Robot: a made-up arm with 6 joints.
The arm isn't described. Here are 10 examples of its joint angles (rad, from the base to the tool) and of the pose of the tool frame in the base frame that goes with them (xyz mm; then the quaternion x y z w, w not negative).
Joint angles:
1: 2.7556 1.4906 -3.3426 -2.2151 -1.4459 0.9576
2: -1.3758 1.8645 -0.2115 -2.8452 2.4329 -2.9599
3: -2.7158 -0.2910 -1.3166 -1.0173 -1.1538 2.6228
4: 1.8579 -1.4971 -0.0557 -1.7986 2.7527 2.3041
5: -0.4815 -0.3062 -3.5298 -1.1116 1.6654 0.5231
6: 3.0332 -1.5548 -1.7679 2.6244 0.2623 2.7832
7: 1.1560 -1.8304 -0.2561 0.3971 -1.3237 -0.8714
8: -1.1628 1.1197 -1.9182 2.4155 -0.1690 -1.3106
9: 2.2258 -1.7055 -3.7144 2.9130 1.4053 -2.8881
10: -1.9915 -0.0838 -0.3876 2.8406 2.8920 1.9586
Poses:
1: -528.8 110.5 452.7 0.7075 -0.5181 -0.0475 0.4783
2: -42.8 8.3 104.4 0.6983 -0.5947 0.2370 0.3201
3: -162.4 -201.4 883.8 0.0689 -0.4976 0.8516 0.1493
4: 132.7 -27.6 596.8 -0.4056 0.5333 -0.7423 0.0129
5: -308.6 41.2 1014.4 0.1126 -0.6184 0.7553 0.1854
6: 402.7 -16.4 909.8 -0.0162 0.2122 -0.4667 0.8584
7: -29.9 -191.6 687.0 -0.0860 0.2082 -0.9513 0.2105
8: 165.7 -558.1 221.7 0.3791 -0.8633 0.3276 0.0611
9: 296.4 -421.2 53.3 -0.4881 -0.8248 0.0113 0.2851
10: -86.8 -275.2 619.4 -0.0798 0.0917 0.1241 0.9848
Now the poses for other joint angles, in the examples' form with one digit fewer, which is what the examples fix.
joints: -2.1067 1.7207 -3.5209 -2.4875 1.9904 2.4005
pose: -368 -457 572 -0.436 -0.058 0.101 0.892
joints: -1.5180 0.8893 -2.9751 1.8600 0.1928 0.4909
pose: -29 -624 828 0.095 0.475 -0.780 0.396
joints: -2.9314 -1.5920 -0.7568 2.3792 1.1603 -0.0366
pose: 91 -28 860 0.206 -0.285 0.927 0.128
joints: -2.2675 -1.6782 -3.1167 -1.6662 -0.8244 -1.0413
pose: 504 385 368 -0.692 0.122 -0.693 0.162
